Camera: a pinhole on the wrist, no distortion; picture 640 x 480 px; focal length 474.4 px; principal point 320.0 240.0 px. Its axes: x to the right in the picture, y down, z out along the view. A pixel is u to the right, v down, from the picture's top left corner.
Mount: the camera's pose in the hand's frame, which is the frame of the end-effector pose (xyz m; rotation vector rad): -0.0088 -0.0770 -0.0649 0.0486 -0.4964 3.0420
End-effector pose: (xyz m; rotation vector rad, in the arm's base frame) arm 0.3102 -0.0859 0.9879 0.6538 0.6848 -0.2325
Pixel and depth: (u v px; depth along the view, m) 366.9 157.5 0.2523
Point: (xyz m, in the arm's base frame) 0.3413 -0.2940 1.0602
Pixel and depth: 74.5 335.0 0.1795
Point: 0.3511 -0.2763 0.9016
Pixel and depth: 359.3 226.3 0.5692
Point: 0.4271 -0.5758 1.1823
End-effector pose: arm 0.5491 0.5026 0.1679 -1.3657 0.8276 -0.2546
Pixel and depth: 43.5 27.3 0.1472
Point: 0.6873 0.5061 0.1959
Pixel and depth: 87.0 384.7 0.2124
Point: 0.7511 0.4808 0.3263
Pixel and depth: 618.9 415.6 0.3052
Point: 0.6159 0.7126 0.4902
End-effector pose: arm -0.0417 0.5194 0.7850 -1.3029 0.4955 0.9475
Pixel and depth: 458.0 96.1 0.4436
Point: -0.1169 0.8685 1.0227
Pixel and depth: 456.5 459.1 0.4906
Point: 0.1668 0.7986 1.2405
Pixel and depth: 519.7 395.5 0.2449
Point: 0.0518 0.6284 1.0379
